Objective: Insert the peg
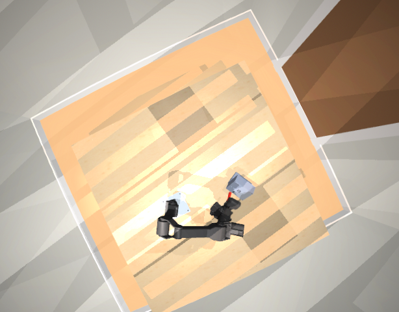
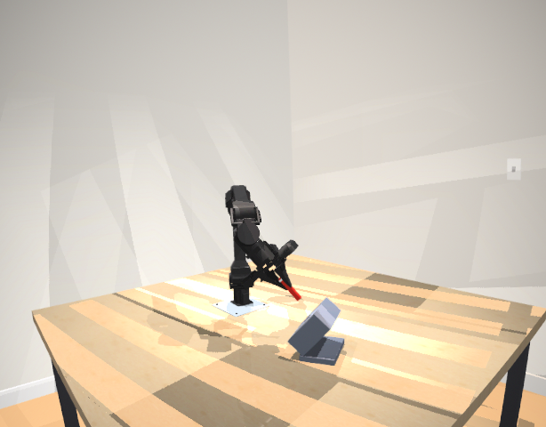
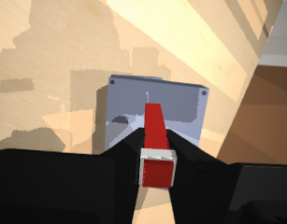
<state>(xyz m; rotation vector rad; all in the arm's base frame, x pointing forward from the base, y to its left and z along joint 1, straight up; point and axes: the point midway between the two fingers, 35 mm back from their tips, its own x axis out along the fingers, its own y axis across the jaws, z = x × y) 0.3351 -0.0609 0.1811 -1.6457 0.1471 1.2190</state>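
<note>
Now: gripper tip 9 cm short of the grey-blue sloped panel, 8 cm above it and 1 cm to the right of it. Also, from my gripper tip: red peg 1 cm to the right, 1 cm behind, 1 cm above.
</note>
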